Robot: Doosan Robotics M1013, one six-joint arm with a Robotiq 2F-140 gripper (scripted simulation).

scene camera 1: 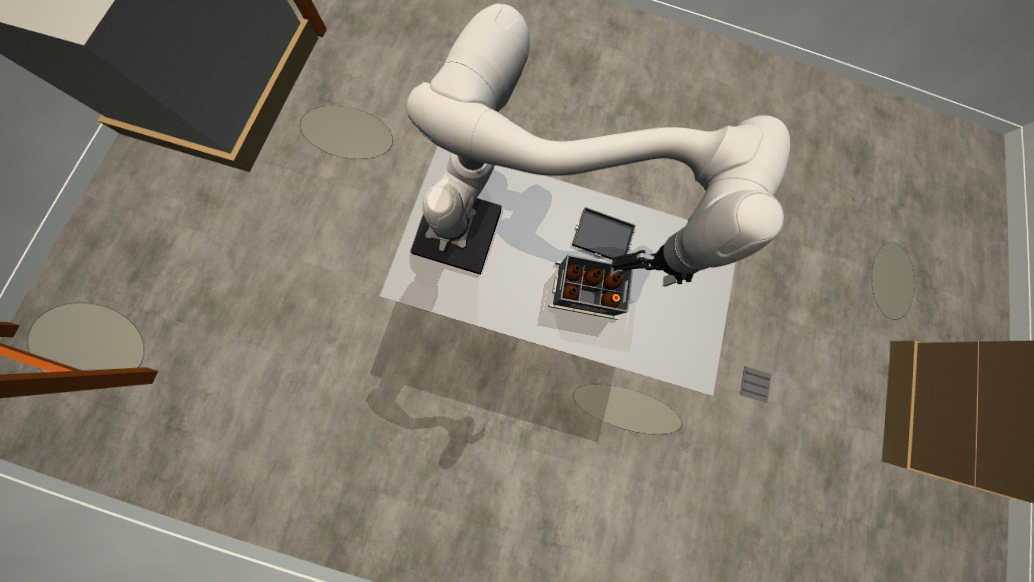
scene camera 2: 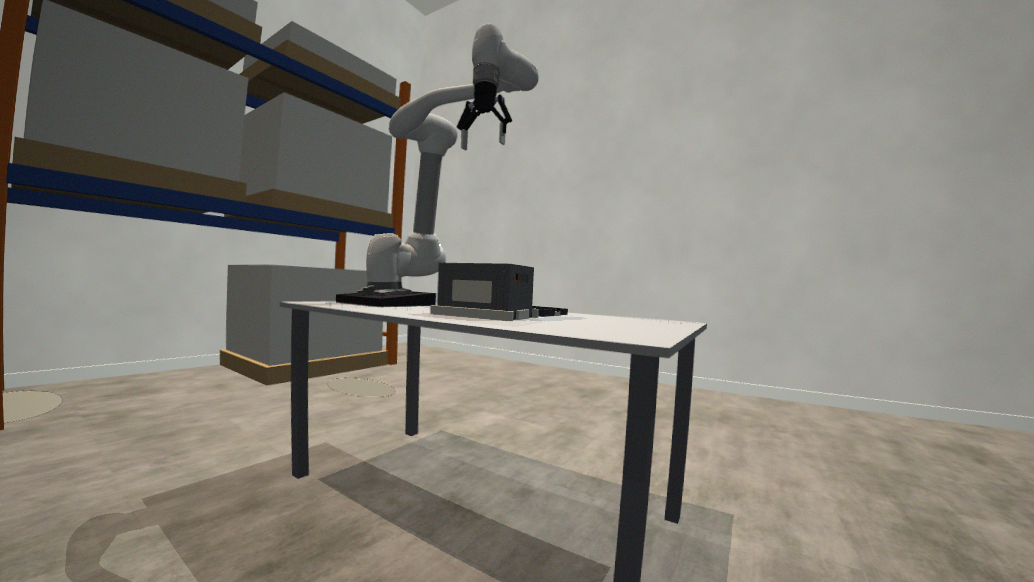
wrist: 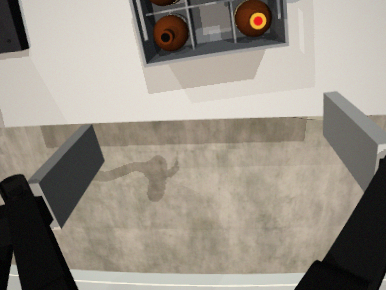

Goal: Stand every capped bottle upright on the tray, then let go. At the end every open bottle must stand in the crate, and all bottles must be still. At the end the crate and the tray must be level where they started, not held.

Labels:
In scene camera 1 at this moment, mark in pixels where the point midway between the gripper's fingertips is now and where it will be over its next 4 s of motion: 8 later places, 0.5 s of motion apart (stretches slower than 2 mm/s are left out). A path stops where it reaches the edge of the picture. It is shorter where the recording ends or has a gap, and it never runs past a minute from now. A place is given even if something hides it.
My gripper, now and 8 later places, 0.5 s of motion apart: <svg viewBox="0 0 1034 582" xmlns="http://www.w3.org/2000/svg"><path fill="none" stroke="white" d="M638 276L631 280L626 282L620 285L615 288L610 290L605 292L602 294L599 296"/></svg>

